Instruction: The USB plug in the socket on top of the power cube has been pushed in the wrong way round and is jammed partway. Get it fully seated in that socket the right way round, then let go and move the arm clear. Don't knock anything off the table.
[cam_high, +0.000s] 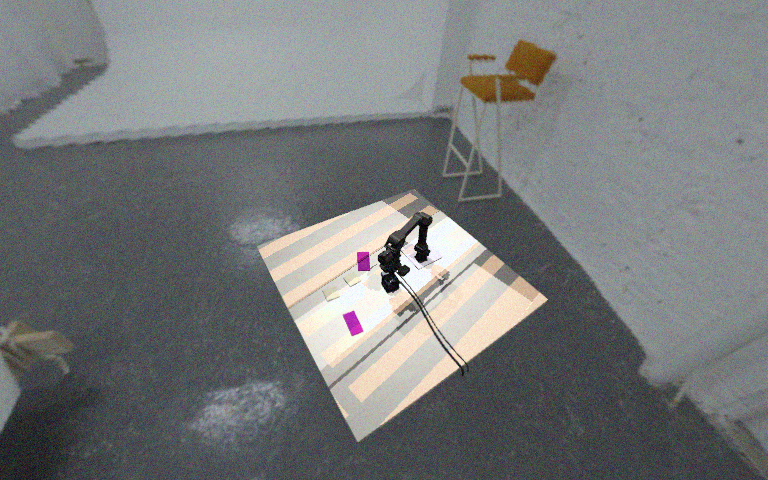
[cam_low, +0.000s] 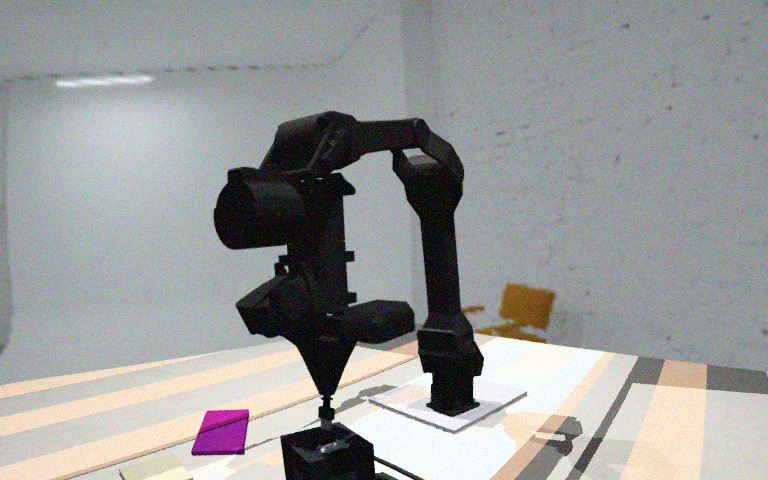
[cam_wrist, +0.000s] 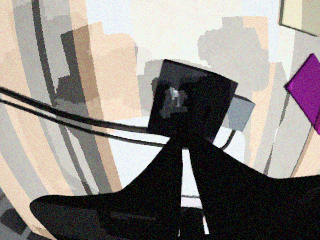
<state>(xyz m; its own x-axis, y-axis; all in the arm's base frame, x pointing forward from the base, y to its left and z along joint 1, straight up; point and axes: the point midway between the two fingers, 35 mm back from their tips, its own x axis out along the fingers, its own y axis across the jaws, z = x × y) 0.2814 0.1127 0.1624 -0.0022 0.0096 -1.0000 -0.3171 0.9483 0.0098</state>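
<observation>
Right now the usb plug is 2 cm below my gripper tip. From my gripper tip the other things lie so: magenta block 26 cm to the right, 13 cm below, 6 cm ahead; then usb socket 7 cm below, 1 cm to the left.
</observation>
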